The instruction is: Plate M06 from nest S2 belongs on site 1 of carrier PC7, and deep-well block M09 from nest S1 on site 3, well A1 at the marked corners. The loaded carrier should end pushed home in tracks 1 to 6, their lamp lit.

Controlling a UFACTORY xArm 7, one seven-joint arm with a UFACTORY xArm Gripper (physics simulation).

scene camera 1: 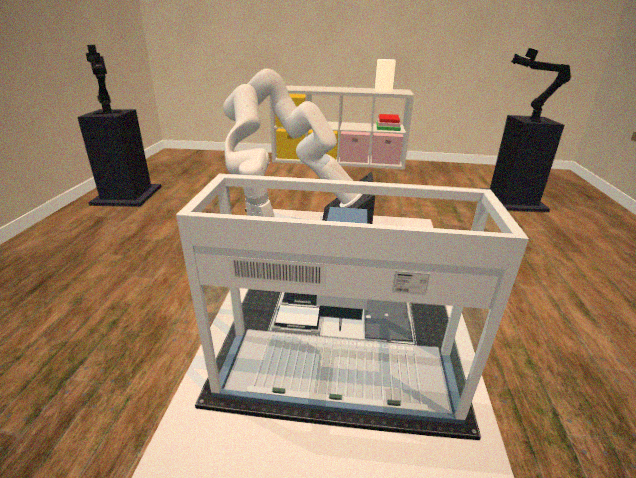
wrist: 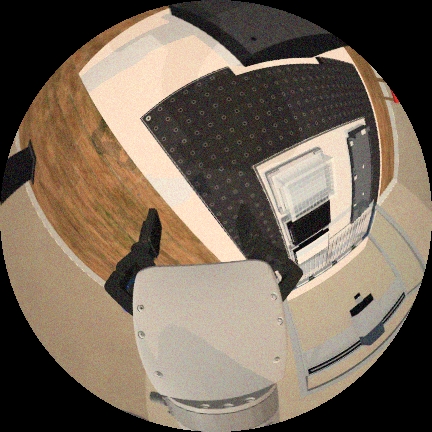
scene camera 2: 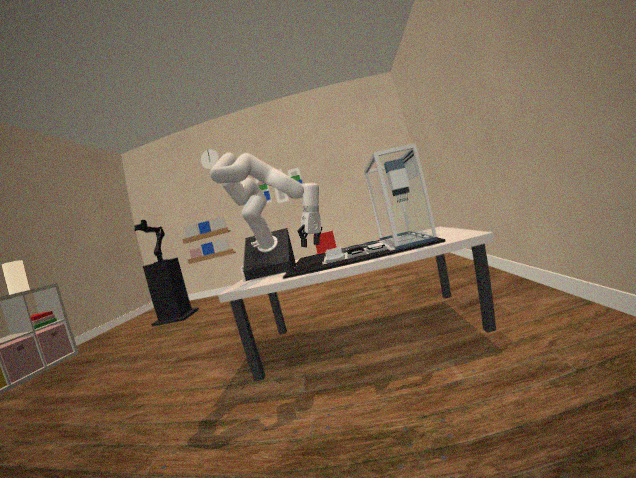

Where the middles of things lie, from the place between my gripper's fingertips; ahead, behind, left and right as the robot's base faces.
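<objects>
The clear well plate (wrist: pixel 303 186) is 8 cm below my hand, 16 cm to the left of it and 11 cm ahead of it. There's also a grey carrier (wrist: pixel 358 142), and that one's 10 cm below my hand, 24 cm ahead of it and 41 cm to the left of it.
</objects>
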